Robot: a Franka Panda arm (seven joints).
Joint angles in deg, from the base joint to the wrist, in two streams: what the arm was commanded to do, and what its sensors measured. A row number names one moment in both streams.
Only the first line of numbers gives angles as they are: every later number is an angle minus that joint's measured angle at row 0.
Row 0, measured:
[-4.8 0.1 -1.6 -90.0 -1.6 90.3 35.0]
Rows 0 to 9, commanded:
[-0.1 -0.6 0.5 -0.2 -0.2 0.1 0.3]
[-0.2 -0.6 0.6 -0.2 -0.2 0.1 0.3]
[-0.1 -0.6 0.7 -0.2 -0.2 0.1 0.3]
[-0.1 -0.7 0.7 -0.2 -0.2 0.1 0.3]
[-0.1 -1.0 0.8 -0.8 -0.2 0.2 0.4]
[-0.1 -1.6 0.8 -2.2 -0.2 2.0 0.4]
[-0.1 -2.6 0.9 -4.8 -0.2 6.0 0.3]
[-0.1 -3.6 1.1 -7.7 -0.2 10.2 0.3]
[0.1 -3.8 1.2 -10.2 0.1 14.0 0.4]
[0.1 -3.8 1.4 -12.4 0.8 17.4 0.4]
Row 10, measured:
[0.1 -1.0 0.5 -3.6 0.0 7.5 0.0]
